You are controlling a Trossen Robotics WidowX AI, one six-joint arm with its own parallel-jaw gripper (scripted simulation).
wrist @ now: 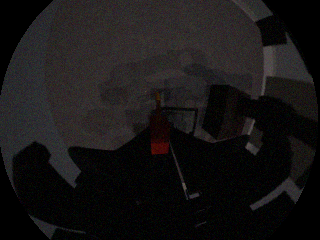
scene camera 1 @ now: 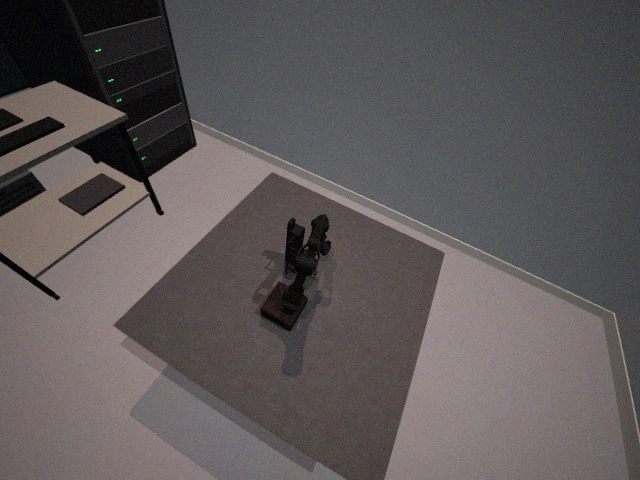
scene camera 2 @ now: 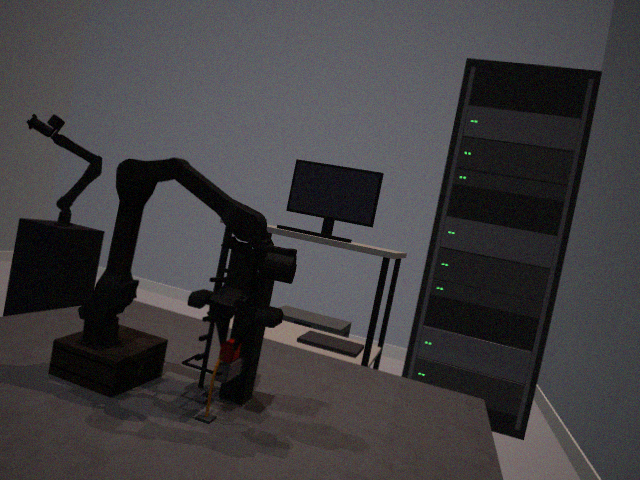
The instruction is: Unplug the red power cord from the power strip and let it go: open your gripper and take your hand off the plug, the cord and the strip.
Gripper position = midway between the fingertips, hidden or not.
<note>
I see my gripper (scene camera 2: 228, 348).
My gripper shows as well in the wrist view (wrist: 159, 130).
</note>
